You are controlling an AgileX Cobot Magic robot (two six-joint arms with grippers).
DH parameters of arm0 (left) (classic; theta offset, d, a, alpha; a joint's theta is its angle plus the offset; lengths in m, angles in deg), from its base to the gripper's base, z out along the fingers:
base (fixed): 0 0 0 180
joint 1: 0 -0.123 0 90
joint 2: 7.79 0 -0.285 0
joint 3: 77.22 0 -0.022 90
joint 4: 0 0.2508 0 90
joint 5: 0 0 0.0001 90
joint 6: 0 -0.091 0 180
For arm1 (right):
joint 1: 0 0.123 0 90
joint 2: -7.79 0 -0.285 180
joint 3: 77.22 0 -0.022 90
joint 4: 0 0.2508 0 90
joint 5: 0 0 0.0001 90
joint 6: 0 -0.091 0 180
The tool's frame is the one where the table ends.
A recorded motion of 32 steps. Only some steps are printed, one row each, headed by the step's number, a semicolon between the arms.
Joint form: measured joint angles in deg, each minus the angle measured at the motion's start. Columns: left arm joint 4, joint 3, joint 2, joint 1, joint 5, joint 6; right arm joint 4, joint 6, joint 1, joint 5, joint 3, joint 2.
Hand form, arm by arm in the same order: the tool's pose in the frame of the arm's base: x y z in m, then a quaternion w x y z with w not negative. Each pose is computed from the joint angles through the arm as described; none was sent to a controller.
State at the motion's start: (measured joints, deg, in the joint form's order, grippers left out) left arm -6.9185 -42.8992 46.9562 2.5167 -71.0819 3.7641; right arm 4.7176 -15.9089 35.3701 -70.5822 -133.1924 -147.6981
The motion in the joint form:
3: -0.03 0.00 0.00 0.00 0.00 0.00; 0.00 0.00 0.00 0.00 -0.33 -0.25
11: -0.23 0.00 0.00 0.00 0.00 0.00; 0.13 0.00 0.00 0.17 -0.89 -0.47
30: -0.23 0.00 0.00 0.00 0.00 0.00; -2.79 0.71 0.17 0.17 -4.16 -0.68
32: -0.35 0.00 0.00 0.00 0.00 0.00; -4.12 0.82 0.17 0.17 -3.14 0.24
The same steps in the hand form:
3: 0.1161 -0.0155 0.2968 0.16851 -0.02017 0.98306 -0.06919; 0.4253 0.3106 0.1313 0.06112 -0.15813 0.98278 0.07355
11: 0.1161 -0.0158 0.2969 0.16840 -0.02045 0.98295 -0.07091; 0.4263 0.3115 0.1320 0.06463 -0.15783 0.98238 0.07647
30: 0.1161 -0.0158 0.2969 0.16840 -0.02045 0.98295 -0.07091; 0.4326 0.3125 0.1452 0.09957 -0.17165 0.97793 0.06537
32: 0.1161 -0.0160 0.2969 0.16833 -0.02061 0.98289 -0.07194; 0.4321 0.3097 0.1489 0.10370 -0.17516 0.97754 0.05468

